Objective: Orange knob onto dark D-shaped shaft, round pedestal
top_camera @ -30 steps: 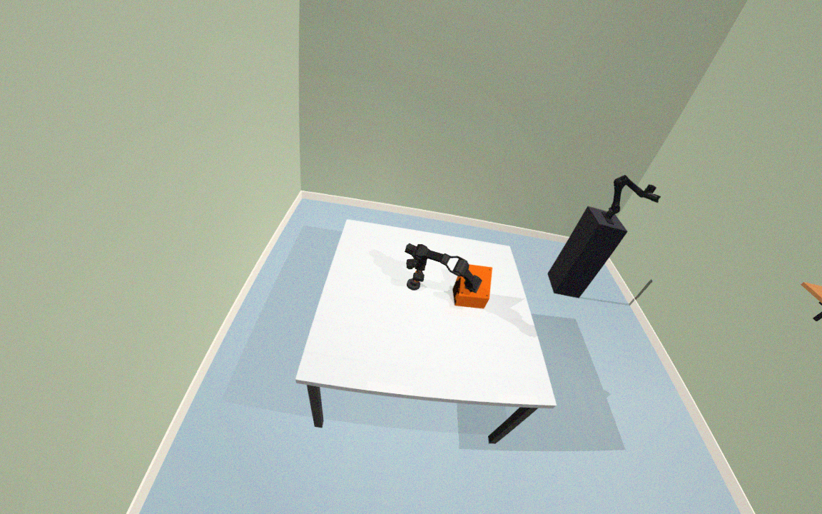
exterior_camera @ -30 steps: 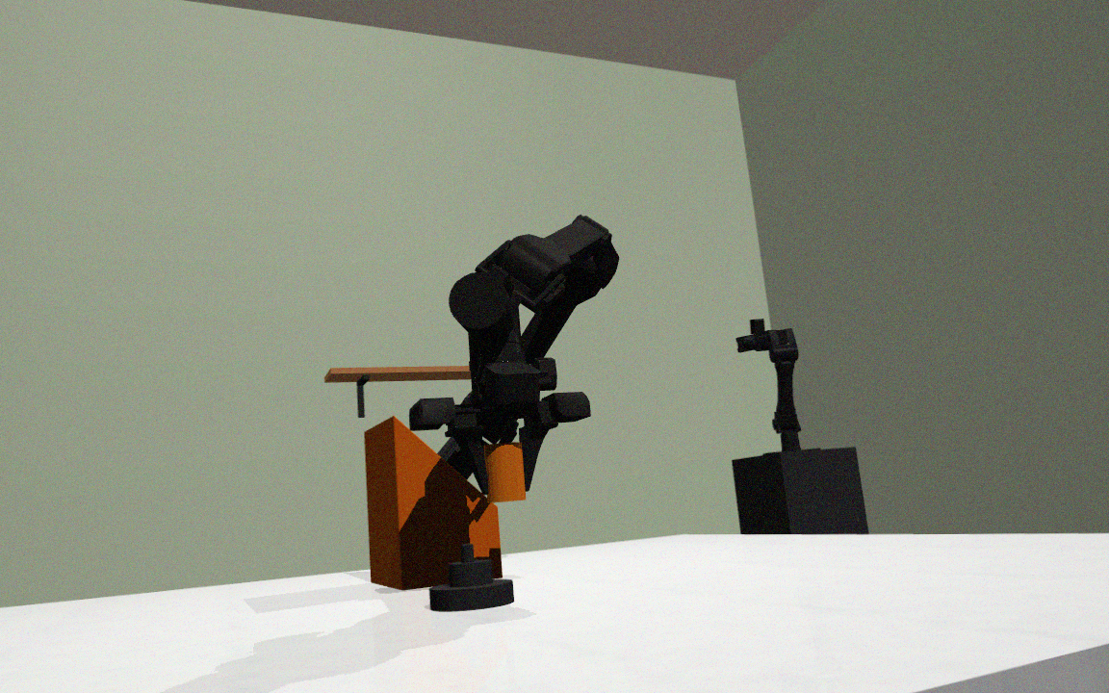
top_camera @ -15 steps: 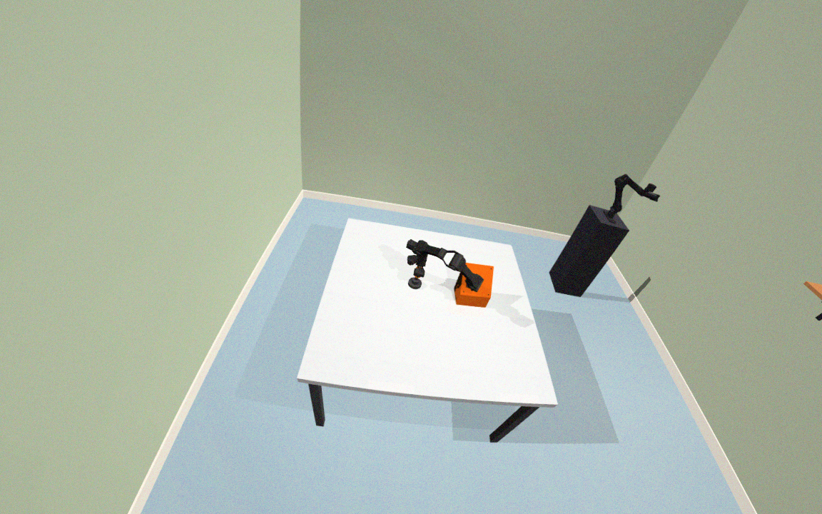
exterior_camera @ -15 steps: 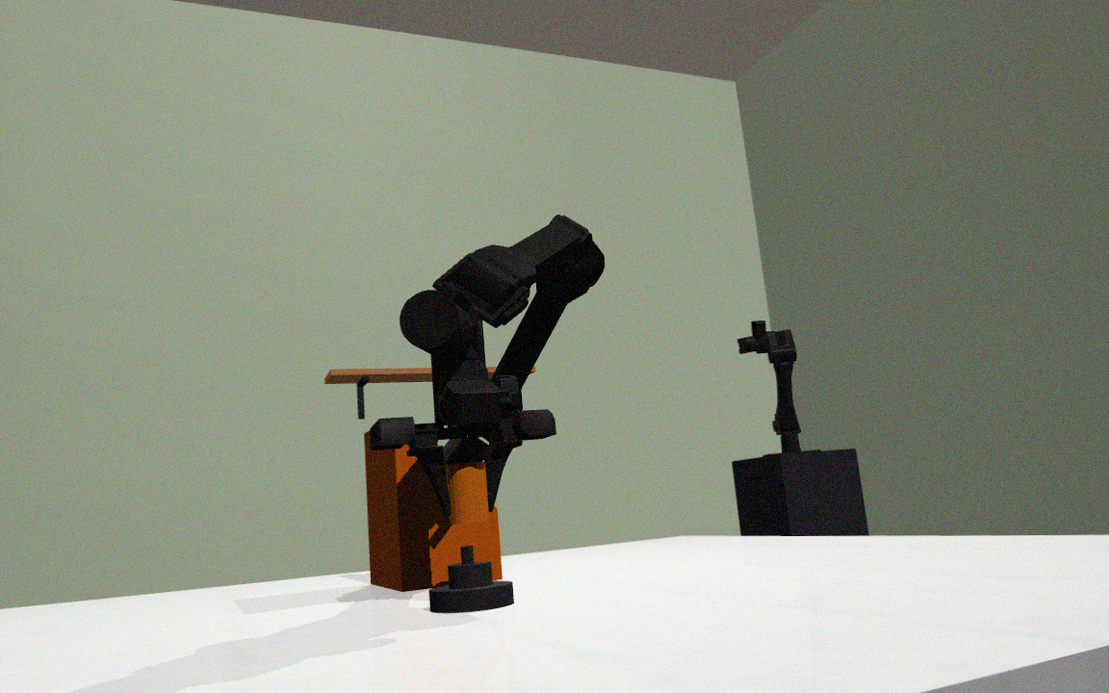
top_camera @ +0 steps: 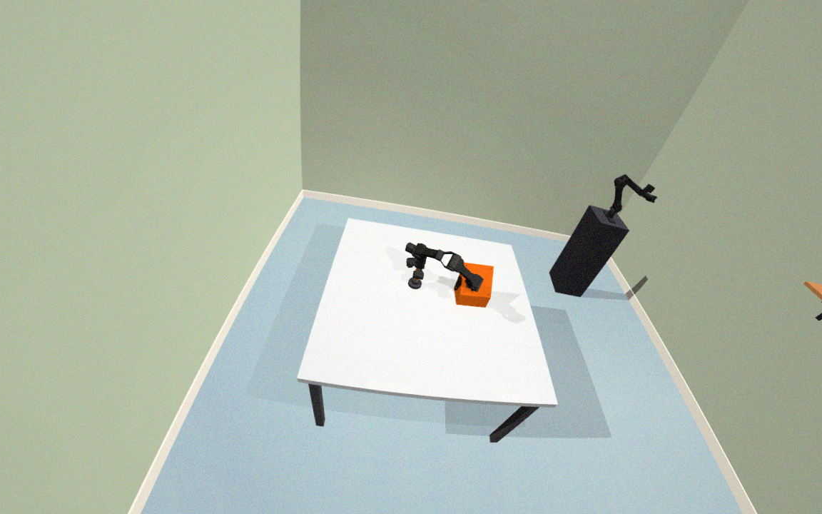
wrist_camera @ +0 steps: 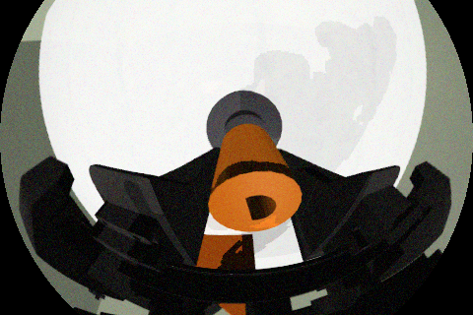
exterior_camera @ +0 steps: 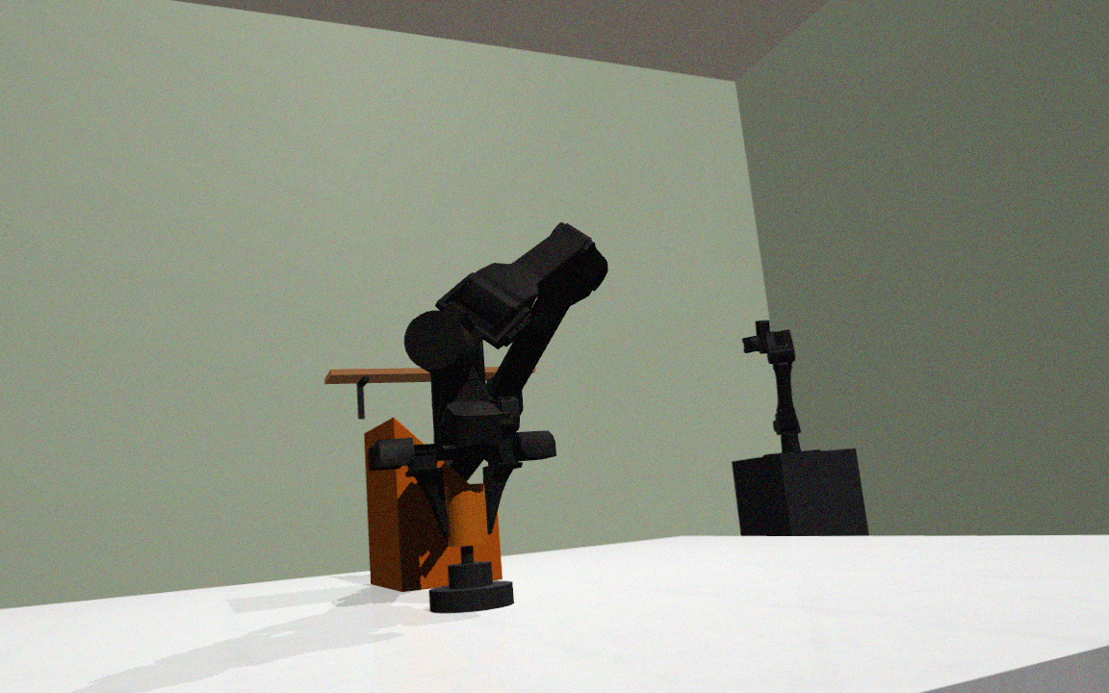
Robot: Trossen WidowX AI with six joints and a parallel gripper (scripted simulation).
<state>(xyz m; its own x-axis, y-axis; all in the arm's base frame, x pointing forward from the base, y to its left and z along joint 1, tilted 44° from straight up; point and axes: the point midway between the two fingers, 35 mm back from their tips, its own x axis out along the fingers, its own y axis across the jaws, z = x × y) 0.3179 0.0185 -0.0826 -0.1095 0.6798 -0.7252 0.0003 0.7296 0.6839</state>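
Now: the orange knob 2 cm above my gripper tip. Also, from my gripper tip: round dark pedestal: 4 cm below.
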